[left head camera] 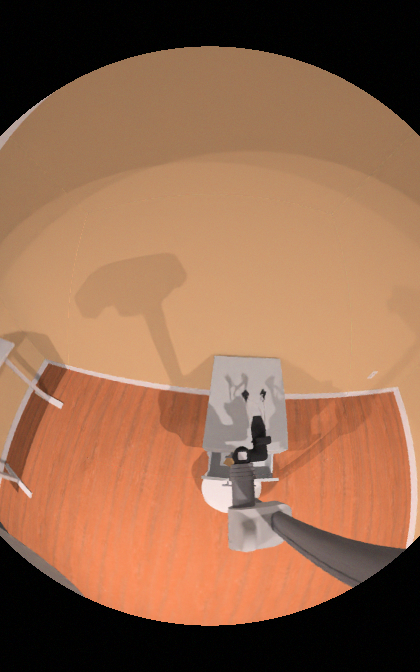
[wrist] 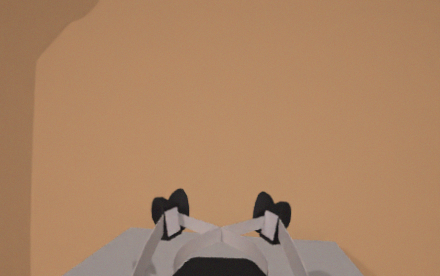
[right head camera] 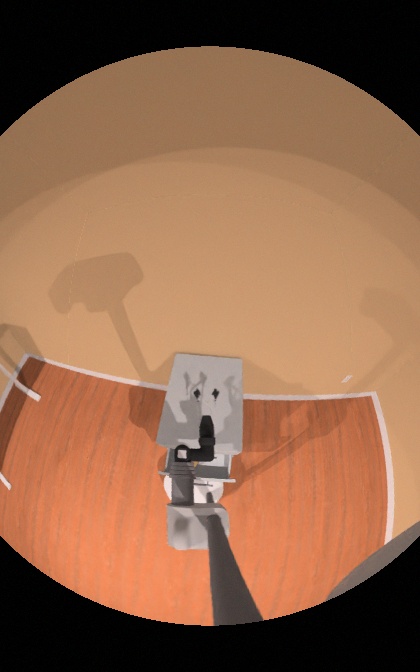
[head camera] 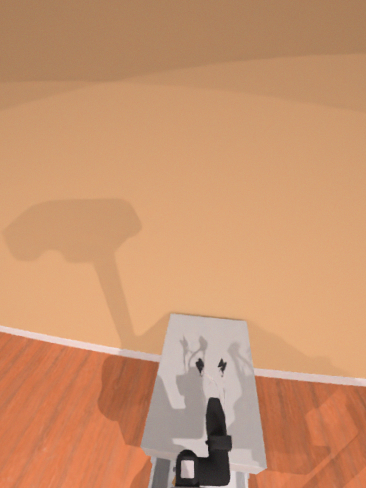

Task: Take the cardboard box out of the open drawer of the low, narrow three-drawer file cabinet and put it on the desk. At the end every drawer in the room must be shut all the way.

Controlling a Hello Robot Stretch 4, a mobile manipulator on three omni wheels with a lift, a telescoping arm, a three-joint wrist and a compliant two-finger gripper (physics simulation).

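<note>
The low grey file cabinet [head camera: 159, 425] [left head camera: 220, 435] [right head camera: 172, 432] [wrist: 115, 255] stands against the wall. Its open drawer [left head camera: 216, 470] [right head camera: 218, 472] sticks out toward me, partly covered by my wrist. A small brown part of the cardboard box [left head camera: 229, 461] [right head camera: 195, 464] shows inside the drawer beside my wrist; the rest is hidden. My gripper [head camera: 211, 367] [left head camera: 254, 395] [right head camera: 206, 394] [wrist: 221, 206] is open and empty, above the cabinet top and pointing toward the wall. Part of the desk [left head camera: 5, 348] shows at the left edge of the left head view.
My white round base [left head camera: 214, 495] [right head camera: 172, 486] is close in front of the drawer. The tan wall [head camera: 210, 200] [wrist: 220, 125] rises behind the cabinet. Desk legs [left head camera: 35, 385] [right head camera: 22, 387] stand at the far left. A wall outlet [left head camera: 372, 374] [right head camera: 346, 379] is right of the cabinet.
</note>
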